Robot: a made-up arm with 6 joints. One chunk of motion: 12 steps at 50 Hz.
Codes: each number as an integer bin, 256 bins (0 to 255) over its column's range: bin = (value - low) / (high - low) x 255, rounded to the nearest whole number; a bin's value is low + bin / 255 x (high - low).
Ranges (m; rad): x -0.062..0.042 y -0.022..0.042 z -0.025..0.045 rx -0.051..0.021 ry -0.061..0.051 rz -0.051..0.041
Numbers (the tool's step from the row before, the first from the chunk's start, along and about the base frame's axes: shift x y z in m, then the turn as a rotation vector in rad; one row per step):
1: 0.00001 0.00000 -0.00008 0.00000 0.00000 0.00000
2: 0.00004 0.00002 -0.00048 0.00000 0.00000 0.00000
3: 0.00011 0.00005 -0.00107 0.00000 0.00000 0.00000
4: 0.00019 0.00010 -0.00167 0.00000 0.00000 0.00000
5: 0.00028 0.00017 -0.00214 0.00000 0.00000 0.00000
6: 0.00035 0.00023 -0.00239 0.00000 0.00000 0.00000
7: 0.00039 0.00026 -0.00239 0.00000 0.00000 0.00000
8: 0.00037 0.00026 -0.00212 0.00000 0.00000 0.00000
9: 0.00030 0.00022 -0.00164 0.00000 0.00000 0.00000
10: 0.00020 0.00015 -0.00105 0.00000 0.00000 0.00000
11: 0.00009 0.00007 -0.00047 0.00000 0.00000 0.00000
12: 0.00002 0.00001 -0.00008 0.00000 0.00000 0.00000
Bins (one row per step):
1: 152 88 91 181 139 141
2: 152 88 89 181 139 141
3: 152 88 87 181 139 141
4: 152 88 85 181 139 141
5: 153 88 83 181 139 141
6: 153 89 82 181 139 141
7: 153 89 82 181 139 141
8: 153 89 83 181 139 141
9: 153 89 85 181 139 141
10: 153 88 87 181 139 141
11: 152 88 89 181 139 141
12: 152 88 91 181 139 141

